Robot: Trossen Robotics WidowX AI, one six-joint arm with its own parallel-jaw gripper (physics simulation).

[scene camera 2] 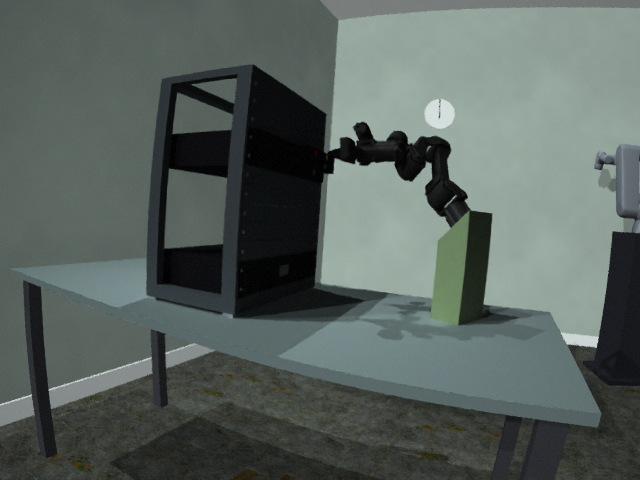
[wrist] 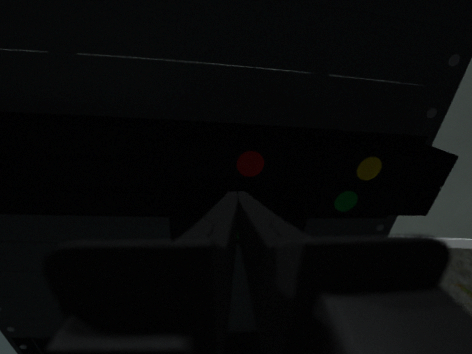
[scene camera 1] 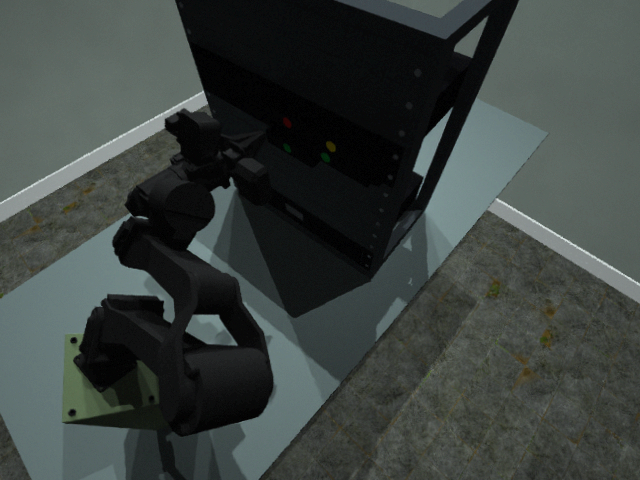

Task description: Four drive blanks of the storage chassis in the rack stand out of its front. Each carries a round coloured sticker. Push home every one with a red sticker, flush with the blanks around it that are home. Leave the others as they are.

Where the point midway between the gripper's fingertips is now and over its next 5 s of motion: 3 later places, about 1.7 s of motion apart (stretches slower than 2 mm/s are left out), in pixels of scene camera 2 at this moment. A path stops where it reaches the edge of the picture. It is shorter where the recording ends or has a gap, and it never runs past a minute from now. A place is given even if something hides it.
My gripper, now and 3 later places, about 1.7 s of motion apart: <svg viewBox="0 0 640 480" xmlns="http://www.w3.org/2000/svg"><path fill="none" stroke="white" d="M327 153L322 152L318 154L315 152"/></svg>
